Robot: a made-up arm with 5 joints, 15 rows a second.
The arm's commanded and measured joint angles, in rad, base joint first. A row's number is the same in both.
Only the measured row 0 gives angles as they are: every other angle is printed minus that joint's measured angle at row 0.
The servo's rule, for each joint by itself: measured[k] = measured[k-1] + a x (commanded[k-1-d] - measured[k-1]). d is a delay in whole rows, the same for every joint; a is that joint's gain. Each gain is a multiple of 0.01, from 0.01 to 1. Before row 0 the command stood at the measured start. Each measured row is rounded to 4 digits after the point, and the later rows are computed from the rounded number. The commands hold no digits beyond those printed.
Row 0, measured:
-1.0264 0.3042 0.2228 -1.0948 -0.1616
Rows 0 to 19, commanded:
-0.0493 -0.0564 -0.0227 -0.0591 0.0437
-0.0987 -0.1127 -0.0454 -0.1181 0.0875
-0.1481 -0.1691 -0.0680 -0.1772 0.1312
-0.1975 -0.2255 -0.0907 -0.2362 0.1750
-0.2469 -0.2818 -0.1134 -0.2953 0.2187
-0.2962 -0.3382 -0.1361 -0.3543 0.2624
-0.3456 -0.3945 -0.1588 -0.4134 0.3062
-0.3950 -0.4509 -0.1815 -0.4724 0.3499
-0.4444 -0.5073 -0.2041 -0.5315 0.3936
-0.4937 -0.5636 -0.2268 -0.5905 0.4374
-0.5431 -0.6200 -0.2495 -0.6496 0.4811
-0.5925 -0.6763 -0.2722 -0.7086 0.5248
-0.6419 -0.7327 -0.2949 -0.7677 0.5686
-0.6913 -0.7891 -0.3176 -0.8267 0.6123
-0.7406 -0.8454 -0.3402 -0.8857 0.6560
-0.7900 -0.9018 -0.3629 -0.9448 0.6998
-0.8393 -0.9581 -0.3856 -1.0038 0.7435
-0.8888 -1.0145 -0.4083 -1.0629 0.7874
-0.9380 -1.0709 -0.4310 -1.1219 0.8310
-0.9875 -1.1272 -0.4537 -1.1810 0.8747
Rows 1 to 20, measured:
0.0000 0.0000 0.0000 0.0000 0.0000
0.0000 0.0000 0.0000 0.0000 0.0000
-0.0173 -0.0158 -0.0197 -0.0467 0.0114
-0.0458 -0.0429 -0.0421 -0.1031 0.0312
-0.0816 -0.0782 -0.0646 -0.1616 0.0572
-0.1222 -0.1194 -0.0873 -0.2205 0.0878
-0.1658 -0.1649 -0.1100 -0.2796 0.1218
-0.2114 -0.2134 -0.1327 -0.3386 0.1584
-0.2584 -0.2641 -0.1554 -0.3977 0.1968
-0.3062 -0.3164 -0.1781 -0.4567 0.2366
-0.3546 -0.3699 -0.2007 -0.5158 0.2774
-0.4033 -0.4241 -0.2234 -0.5748 0.3190
-0.4522 -0.4790 -0.2461 -0.6339 0.3611
-0.5013 -0.5342 -0.2688 -0.6929 0.4037
-0.5505 -0.5898 -0.2915 -0.7520 0.4466
-0.5998 -0.6456 -0.3142 -0.8110 0.4897
-0.6491 -0.7015 -0.3368 -0.8700 0.5329
-0.6984 -0.7576 -0.3595 -0.9291 0.5763
-0.7477 -0.8137 -0.3822 -0.9881 0.6198
-0.7971 -0.8699 -0.4049 -1.0472 0.6634
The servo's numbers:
d 2
a 0.35 0.28 0.87 0.79 0.26

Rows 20 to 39, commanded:
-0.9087 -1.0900 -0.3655 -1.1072 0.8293
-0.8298 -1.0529 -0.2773 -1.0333 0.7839
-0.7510 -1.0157 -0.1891 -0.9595 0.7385
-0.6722 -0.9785 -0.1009 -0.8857 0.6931
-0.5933 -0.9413 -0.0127 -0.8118 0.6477
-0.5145 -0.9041 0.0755 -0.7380 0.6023
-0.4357 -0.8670 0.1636 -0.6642 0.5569
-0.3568 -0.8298 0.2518 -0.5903 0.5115
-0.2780 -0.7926 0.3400 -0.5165 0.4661
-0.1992 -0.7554 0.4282 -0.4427 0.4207
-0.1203 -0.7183 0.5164 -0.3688 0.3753
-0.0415 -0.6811 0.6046 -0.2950 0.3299
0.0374 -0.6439 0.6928 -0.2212 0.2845
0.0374 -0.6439 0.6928 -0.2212 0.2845
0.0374 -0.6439 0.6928 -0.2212 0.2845
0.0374 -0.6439 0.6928 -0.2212 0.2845
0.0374 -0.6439 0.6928 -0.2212 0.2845
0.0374 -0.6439 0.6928 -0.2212 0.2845
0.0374 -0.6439 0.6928 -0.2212 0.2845
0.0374 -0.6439 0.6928 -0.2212 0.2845
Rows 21 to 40, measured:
-0.8464 -0.9262 -0.4276 -1.1062 0.7070
-0.8958 -0.9825 -0.4503 -1.1653 0.7506
-0.9003 -1.0126 -0.3765 -1.1194 0.7711
-0.8756 -1.0239 -0.2902 -1.0514 0.7744
-0.8320 -1.0216 -0.2022 -0.9788 0.7651
-0.7761 -1.0095 -0.1141 -0.9053 0.7464
-0.7121 -0.9904 -0.0259 -0.8314 0.7207
-0.6429 -0.9662 0.0623 -0.7576 0.6899
-0.5704 -0.9384 0.1504 -0.6838 0.6553
-0.4956 -0.9080 0.2386 -0.6099 0.6179
-0.4194 -0.8757 0.3268 -0.5361 0.5784
-0.3423 -0.8420 0.4150 -0.4623 0.5374
-0.2646 -0.8074 0.5032 -0.3884 0.4953
-0.1865 -0.7720 0.5914 -0.3146 0.4523
-0.1081 -0.7361 0.6796 -0.2408 0.4087
-0.0572 -0.7103 0.6911 -0.2253 0.3764
-0.0241 -0.6917 0.6926 -0.2221 0.3525
-0.0026 -0.6783 0.6928 -0.2214 0.3348
0.0114 -0.6687 0.6928 -0.2212 0.3217
0.0205 -0.6618 0.6928 -0.2212 0.3120

